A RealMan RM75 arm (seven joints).
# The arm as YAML. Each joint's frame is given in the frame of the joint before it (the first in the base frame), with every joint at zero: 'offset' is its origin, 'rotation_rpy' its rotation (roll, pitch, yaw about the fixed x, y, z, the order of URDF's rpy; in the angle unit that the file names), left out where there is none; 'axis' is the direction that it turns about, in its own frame. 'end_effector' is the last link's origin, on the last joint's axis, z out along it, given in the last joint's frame.
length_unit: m
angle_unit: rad
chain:
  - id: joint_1
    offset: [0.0, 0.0, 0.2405]
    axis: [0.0, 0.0, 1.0]
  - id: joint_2
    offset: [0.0, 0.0, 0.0]
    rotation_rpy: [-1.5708, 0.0, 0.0]
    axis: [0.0, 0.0, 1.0]
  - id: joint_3
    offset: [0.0, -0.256, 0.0]
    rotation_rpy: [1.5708, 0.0, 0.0]
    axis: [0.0, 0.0, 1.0]
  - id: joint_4
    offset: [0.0, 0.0, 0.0]
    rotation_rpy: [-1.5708, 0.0, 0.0]
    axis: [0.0, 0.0, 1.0]
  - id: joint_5
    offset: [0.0, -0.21, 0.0]
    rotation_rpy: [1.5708, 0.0, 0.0]
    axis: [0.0, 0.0, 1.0]
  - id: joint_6
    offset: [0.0, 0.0, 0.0]
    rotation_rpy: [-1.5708, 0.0, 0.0]
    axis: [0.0, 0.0, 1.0]
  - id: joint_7
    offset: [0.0, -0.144, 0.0]
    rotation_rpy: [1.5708, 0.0, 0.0]
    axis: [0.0, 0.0, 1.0]
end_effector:
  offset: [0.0, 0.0, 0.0]
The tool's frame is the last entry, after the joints.
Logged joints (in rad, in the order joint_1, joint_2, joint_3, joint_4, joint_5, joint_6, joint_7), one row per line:
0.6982, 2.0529, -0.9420, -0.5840, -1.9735, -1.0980, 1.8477
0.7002, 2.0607, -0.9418, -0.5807, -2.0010, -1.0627, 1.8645
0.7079, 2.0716, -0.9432, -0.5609, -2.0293, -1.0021, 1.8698
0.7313, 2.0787, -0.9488, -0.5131, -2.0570, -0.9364, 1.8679
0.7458, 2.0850, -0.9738, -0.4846, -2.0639, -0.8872, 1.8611
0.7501, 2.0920, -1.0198, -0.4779, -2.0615, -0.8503, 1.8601
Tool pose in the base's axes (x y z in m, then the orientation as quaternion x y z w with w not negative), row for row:
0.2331, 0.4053, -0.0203, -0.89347, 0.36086, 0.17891, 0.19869
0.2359, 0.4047, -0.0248, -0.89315, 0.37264, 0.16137, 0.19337
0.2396, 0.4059, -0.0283, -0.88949, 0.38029, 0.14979, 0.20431
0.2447, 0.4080, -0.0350, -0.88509, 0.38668, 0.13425, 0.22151
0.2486, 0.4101, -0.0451, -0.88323, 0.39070, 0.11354, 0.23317
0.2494, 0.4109, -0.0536, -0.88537, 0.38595, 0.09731, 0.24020
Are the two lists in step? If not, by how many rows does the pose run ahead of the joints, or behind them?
The pose runs 1 row behind the joints: the pose in row i belongs to the joints in row i - 1.
